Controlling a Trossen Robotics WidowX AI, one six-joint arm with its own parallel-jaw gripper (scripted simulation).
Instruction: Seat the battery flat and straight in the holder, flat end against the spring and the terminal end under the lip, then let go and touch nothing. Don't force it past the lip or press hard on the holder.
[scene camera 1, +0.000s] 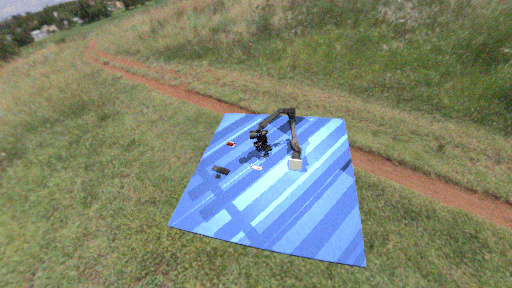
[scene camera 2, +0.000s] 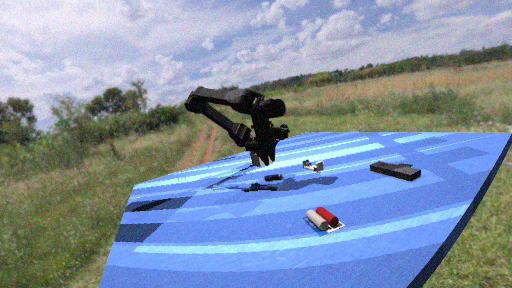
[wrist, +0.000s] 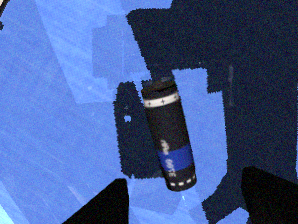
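Note:
My gripper (scene camera 2: 270, 163), also (wrist: 186, 184). Battery (wrist: 163, 108). Blister card (scene camera 2: 322, 221).

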